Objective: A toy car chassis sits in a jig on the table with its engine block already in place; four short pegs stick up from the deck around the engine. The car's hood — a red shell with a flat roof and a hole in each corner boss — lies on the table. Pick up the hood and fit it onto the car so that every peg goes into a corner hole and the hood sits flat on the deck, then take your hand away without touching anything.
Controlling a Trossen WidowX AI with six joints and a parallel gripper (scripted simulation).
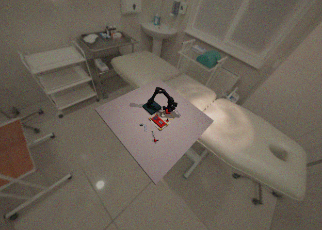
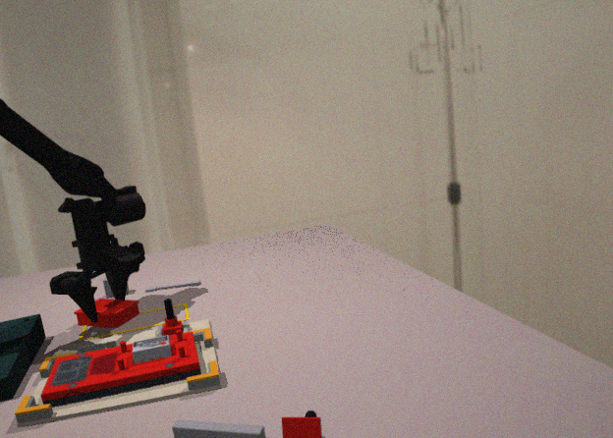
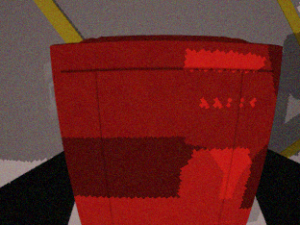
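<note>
The grey engine block lies 100 mm ahead of my gripper tip, 240 mm to the right of it and 10 mm above it. Also, from my gripper tip: red hood 10 mm above.
</note>
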